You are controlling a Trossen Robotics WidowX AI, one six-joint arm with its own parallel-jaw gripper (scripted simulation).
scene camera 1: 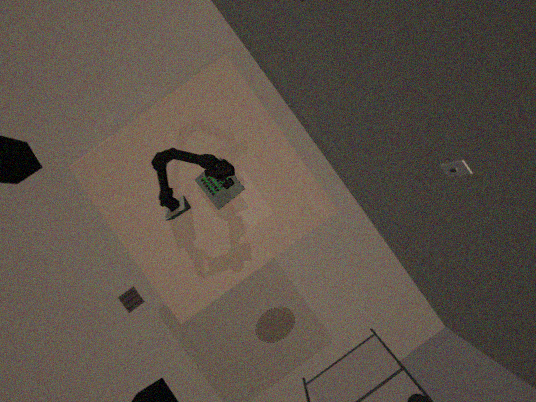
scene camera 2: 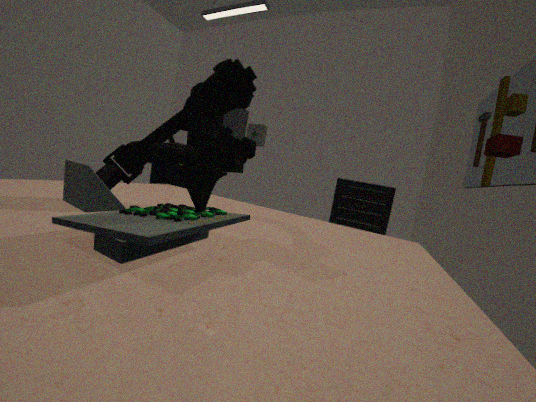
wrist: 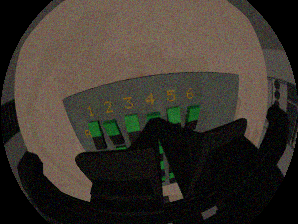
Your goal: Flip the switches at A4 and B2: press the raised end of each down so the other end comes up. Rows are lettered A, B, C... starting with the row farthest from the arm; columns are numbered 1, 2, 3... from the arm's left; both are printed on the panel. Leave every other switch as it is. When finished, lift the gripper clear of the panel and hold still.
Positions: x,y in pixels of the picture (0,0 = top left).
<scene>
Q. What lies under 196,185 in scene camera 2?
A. My gripper.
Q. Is my gripper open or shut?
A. Shut.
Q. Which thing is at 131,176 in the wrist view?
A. My gripper.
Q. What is my gripper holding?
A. Nothing.
</scene>
